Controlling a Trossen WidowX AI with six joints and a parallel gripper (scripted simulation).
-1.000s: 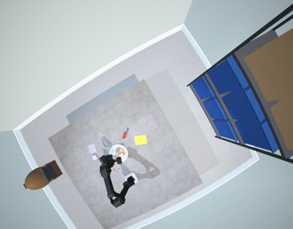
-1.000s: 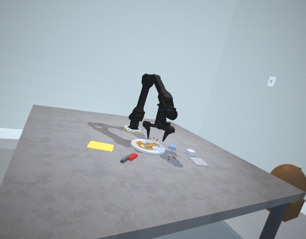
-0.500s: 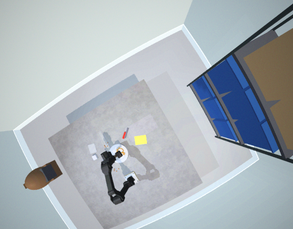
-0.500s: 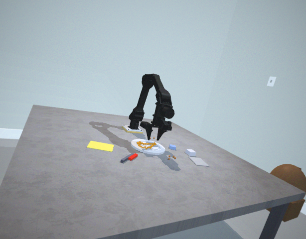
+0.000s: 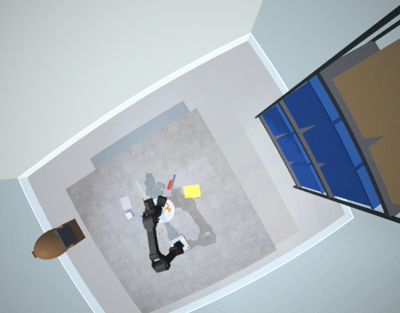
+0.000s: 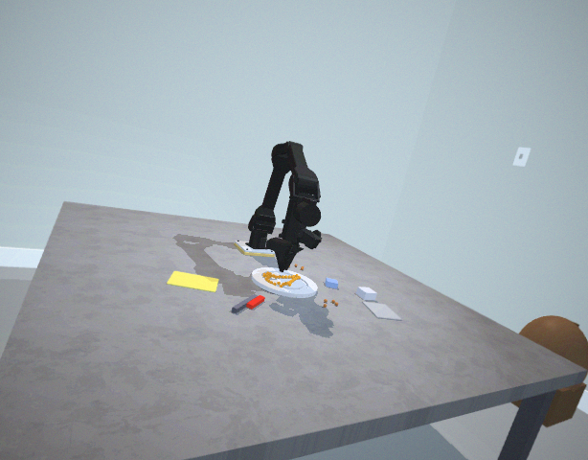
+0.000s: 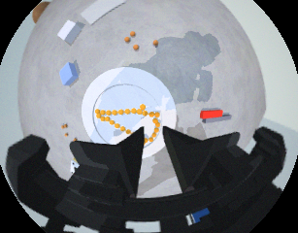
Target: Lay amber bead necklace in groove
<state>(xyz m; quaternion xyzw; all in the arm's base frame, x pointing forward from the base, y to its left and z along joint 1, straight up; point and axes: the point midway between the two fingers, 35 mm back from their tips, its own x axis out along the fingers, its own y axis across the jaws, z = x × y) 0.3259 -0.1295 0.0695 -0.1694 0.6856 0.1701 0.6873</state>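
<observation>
Now: gripper tip 4 cm to the right of the round white bead board, 4 cm above it and 3 cm past it. Round my gripper tip: yellow sheet: 23 cm to the right, 7 cm behind, 5 cm below; blue block: 21 cm to the left, 4 cm below, 1 cm ahead; grey tool: 15 cm to the right, 8 cm ahead, 5 cm below.
</observation>
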